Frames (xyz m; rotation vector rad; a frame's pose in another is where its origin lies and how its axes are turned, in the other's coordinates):
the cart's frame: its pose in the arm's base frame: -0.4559 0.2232 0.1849 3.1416 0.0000 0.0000
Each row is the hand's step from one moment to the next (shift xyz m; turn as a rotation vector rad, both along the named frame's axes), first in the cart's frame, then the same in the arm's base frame.
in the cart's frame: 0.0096 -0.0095 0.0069 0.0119 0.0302 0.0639
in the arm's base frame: 0.0096 0.0095 -0.0069 0.0119 -0.0302 -0.0639
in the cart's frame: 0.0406 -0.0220 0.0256 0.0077 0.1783 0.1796
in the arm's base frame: 0.0406 0.0220 -0.0256 0.0077 -0.1783 -0.1796
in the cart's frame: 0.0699 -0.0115 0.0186 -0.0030 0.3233 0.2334
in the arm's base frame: 0.0699 0.0115 -0.0186 -0.0030 -0.3233 -0.2334
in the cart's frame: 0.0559 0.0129 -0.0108 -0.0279 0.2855 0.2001
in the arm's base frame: 0.0559 -0.0129 0.0108 -0.0279 -0.2855 -0.2001
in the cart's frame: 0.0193 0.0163 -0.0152 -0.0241 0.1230 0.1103
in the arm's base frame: 0.0193 -0.0163 0.0152 -0.0241 -0.1230 -0.1103
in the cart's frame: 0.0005 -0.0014 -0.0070 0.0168 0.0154 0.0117
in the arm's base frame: 0.0005 0.0014 0.0070 0.0168 -0.0154 -0.0117
